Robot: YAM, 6 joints.
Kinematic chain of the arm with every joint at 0, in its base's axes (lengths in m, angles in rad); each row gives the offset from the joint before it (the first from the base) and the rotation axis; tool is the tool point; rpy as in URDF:
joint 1: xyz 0 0 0.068 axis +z
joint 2: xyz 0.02 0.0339 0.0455 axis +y
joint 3: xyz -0.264 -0.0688 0 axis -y
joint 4: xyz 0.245 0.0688 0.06 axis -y
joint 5: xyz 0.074 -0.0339 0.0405 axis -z
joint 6: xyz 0.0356 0 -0.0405 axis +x
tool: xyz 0 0 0 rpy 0 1.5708 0
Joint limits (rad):
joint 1: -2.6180..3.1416
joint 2: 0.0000..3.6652
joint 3: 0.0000..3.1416
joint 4: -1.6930..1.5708
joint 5: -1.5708..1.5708
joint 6: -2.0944..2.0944
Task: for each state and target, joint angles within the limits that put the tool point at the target. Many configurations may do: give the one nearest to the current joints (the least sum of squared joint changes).
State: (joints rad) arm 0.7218 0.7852 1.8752 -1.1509 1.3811 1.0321
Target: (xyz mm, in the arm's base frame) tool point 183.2 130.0 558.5
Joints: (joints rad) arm 0.7706 1.4349 2.1001 -0.8458 1.3047 1.0321
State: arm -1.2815 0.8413 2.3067 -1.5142 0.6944 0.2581
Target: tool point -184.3 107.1 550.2
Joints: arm -0.6443 0.7023 2.5251 -1.3651 0.7815 0.2581
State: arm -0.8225 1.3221 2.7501 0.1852 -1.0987 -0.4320
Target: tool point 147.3 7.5 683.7
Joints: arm -0.1789 1.5080 2.4497 0.0834 -1.2335 -0.4320
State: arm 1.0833 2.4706 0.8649 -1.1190 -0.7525 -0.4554
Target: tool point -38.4 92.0 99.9
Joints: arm 1.6905 2.1134 0.4462 -1.5771 -0.8670 -0.4554
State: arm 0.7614 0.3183 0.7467 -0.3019 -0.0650 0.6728
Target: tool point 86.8 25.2 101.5
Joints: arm 0.3238 0.4272 0.0679 -0.6296 0.1050 0.6728
